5 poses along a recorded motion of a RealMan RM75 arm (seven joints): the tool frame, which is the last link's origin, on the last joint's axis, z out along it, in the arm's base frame.
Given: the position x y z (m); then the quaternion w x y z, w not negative.
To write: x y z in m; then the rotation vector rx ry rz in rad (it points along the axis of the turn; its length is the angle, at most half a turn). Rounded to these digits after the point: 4 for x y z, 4 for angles.
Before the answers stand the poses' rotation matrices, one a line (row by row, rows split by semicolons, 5 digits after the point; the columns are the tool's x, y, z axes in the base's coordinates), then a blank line. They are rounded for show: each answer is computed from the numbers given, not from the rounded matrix.
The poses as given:
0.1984 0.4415 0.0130 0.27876 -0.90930 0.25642 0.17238
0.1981 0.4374 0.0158 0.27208 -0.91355 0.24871 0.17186
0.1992 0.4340 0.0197 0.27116 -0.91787 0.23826 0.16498
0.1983 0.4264 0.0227 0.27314 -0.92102 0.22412 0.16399
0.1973 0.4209 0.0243 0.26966 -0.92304 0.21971 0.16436
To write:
0.80907 -0.56243 -0.17053; -0.37022 -0.71308 0.59536; -0.45645 -0.41855 -0.78516
0.81721 -0.54794 -0.17867; -0.36090 -0.72823 0.58261; -0.44935 -0.41163 -0.79287
0.83203 -0.52686 -0.17365; -0.34791 -0.73941 0.57640; -0.43207 -0.41916 -0.79851
0.84576 -0.50242 -0.17964; -0.32325 -0.75033 0.57664; -0.42451 -0.42963 -0.79700
0.84943 -0.49424 -0.18493; -0.31696 -0.75802 0.57003; -0.42191 -0.42559 -0.80054

0.1984 0.4415 0.0130 -2.4396 0.6880 0.4625
0.1981 0.4374 0.0158 -2.4593 0.6695 0.4627
0.1992 0.4340 0.0197 -2.4721 0.6417 0.4443
0.1983 0.4264 0.0227 -2.4781 0.6030 0.4412
0.1973 0.4209 0.0243 -2.4879 0.5922 0.4430

